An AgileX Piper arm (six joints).
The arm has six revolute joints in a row. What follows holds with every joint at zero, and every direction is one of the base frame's. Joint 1 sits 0.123 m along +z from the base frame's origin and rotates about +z. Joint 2 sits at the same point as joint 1 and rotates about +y. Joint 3 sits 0.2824 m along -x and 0.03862 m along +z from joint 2 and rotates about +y. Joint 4 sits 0.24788 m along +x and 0.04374 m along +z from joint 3 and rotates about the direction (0.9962, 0, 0.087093). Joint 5 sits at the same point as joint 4 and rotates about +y. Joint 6 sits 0.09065 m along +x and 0.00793 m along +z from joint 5 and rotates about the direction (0.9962, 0, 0.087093). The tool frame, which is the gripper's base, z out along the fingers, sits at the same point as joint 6; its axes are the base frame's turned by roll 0, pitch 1.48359 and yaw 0 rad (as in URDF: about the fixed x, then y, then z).
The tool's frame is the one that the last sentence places.
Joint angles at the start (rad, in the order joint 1, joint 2, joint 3, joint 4, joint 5, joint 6):
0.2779 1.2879 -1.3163 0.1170 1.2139 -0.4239
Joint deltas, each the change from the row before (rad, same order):
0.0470 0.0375 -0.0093 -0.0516 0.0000 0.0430
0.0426 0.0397 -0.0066 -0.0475 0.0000 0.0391
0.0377 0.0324 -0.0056 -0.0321 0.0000 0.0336
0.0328 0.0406 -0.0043 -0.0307 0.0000 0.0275
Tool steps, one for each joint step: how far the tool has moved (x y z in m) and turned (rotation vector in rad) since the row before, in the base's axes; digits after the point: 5 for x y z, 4 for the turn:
0.00669 0.00985 -0.00714 -0.0403 0.0208 0.0034
0.00673 0.00994 -0.00863 -0.0411 0.0220 0.0037
0.00445 0.00983 -0.00715 -0.0278 0.0177 0.0054
0.00596 0.00981 -0.01000 -0.0336 0.0239 0.0068

